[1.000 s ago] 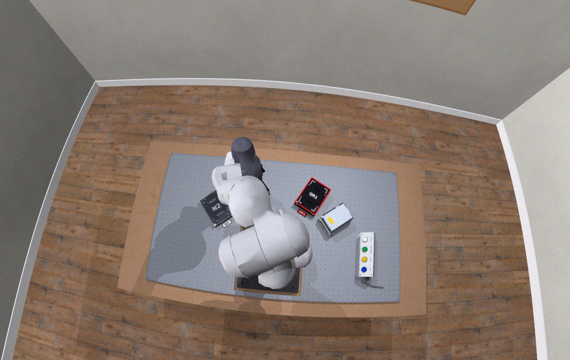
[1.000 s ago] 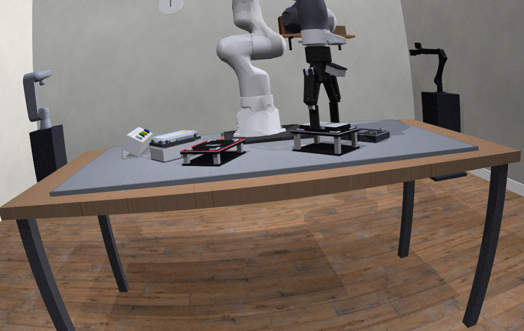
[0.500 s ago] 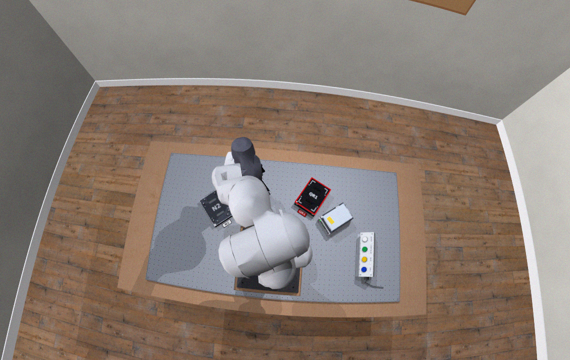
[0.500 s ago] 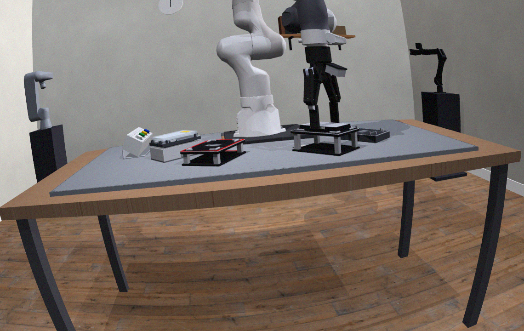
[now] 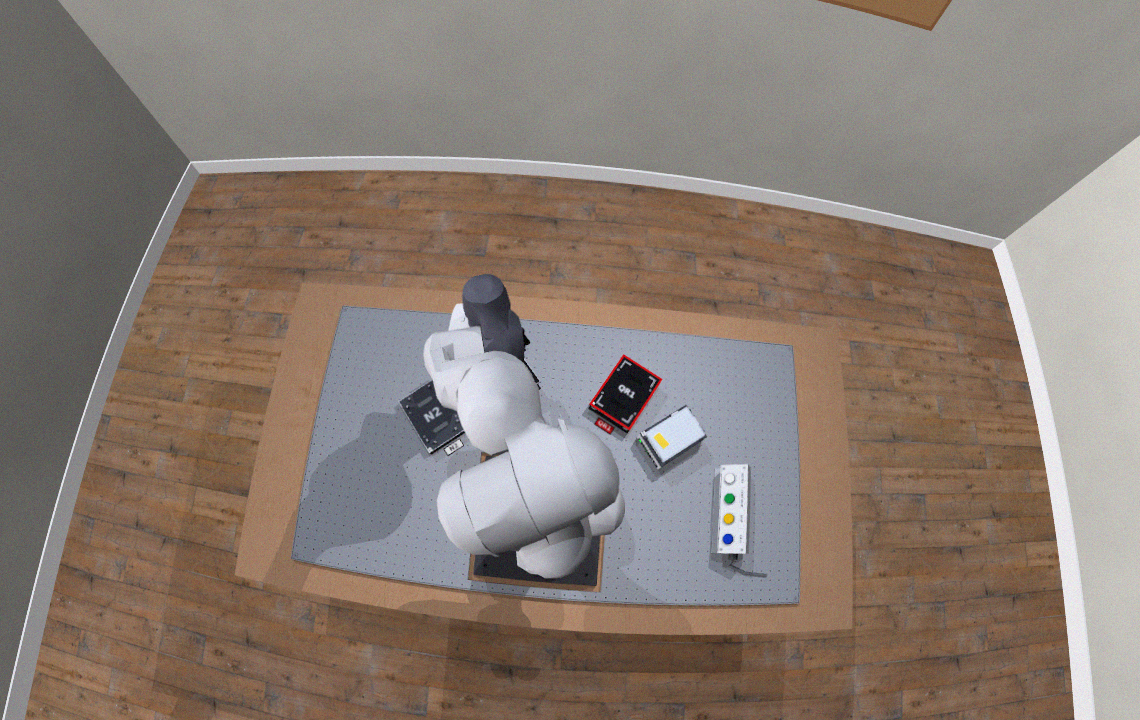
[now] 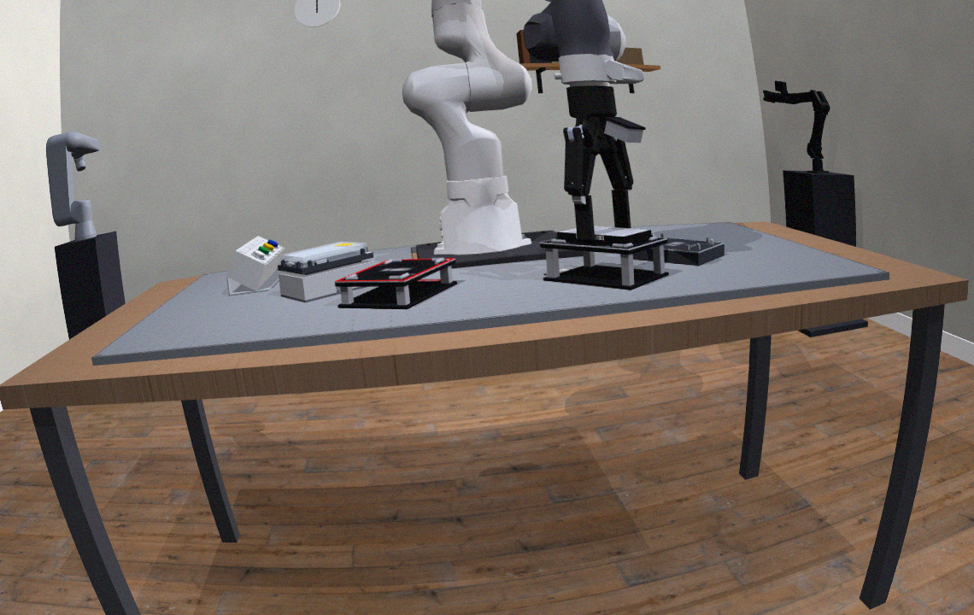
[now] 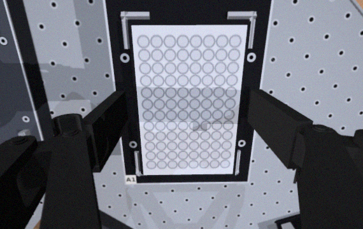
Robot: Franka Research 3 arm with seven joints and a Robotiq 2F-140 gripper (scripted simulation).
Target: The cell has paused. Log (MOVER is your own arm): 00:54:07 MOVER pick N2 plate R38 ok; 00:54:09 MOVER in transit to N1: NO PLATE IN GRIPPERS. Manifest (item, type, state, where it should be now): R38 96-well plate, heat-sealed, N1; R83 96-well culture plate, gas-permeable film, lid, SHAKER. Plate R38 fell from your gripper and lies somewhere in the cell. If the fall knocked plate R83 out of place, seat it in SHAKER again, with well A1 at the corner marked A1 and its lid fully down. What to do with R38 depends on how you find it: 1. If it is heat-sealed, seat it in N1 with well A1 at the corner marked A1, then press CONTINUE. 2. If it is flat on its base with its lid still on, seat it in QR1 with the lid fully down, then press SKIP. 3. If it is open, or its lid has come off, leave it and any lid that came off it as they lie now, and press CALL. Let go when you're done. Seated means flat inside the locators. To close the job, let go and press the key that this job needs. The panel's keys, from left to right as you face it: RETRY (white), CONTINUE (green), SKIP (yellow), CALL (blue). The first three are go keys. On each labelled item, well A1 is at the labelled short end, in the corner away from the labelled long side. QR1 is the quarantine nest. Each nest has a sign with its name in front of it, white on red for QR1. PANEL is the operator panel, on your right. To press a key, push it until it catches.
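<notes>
Right now the plate R38 is 20 mm below my hand. From my hand the other things lie so: N1 nest 40 mm below; QR1 nest 320 mm to the right, 50 mm below, 20 mm behind; retry key 590 mm to the right, 230 mm behind, 20 mm below.
</notes>
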